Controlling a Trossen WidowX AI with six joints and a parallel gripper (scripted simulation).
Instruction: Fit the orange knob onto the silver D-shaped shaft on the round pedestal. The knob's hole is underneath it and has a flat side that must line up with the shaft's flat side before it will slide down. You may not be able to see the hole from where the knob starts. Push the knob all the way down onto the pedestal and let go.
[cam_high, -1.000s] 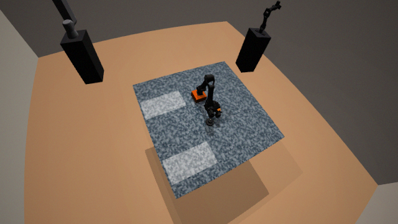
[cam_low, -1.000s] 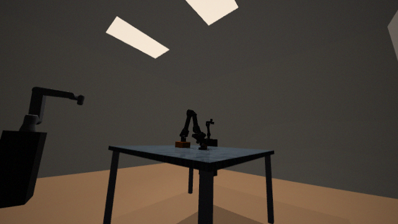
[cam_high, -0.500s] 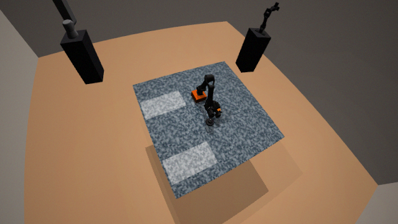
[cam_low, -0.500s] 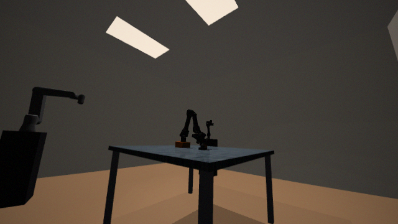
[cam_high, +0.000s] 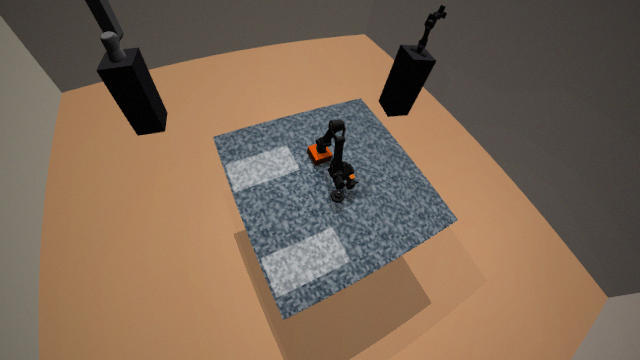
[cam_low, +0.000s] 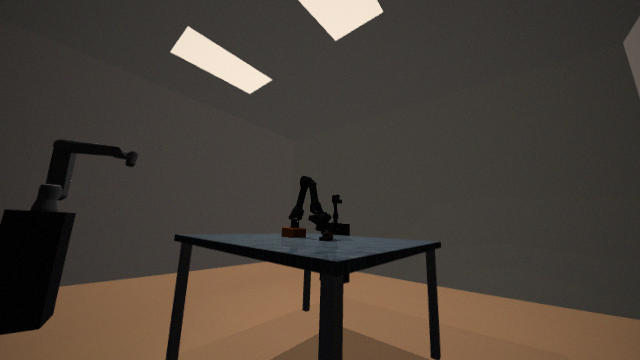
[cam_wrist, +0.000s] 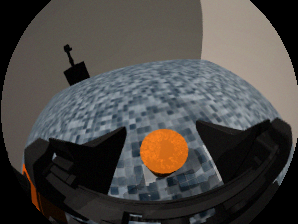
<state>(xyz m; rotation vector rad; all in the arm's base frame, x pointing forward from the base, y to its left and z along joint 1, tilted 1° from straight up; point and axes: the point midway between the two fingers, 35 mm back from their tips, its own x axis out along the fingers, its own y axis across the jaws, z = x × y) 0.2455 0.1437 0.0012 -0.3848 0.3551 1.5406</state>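
Right now my gripper tip is 3 cm to the left of the orange knob. The rest, counted from my gripper tip: round pedestal (16 cm to the right, 10 cm ahead, 1 cm below).
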